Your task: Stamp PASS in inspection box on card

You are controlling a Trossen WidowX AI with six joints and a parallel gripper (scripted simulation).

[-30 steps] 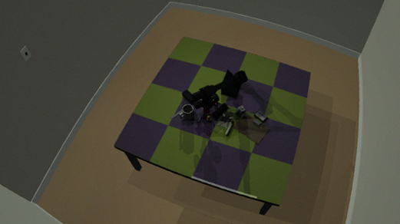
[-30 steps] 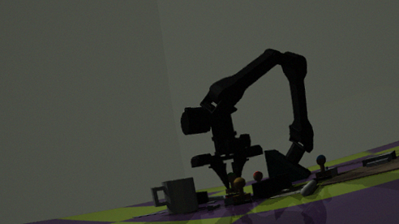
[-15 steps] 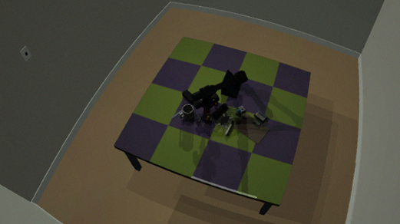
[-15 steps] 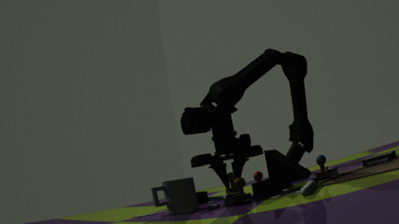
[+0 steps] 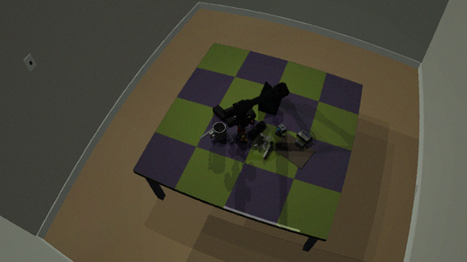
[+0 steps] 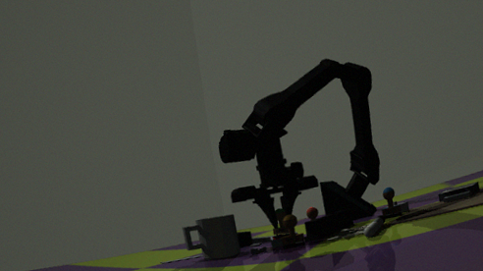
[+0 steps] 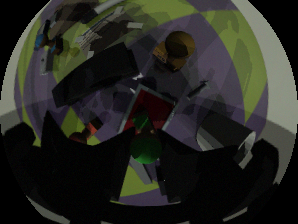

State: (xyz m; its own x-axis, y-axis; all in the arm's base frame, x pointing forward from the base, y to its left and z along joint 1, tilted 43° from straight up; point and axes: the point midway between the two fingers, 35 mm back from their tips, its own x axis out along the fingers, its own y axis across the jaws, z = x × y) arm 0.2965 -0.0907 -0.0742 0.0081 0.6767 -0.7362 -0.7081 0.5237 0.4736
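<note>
Now: gripper tip right at the green-knobbed stamp. From my gripper tip the other things lie so: red ink pad: 30 mm below; orange-knobbed stamp: 80 mm ahead, 50 mm to the left, 20 mm below; red-knobbed stamp: 80 mm behind, 50 mm to the left, 20 mm below.
</note>
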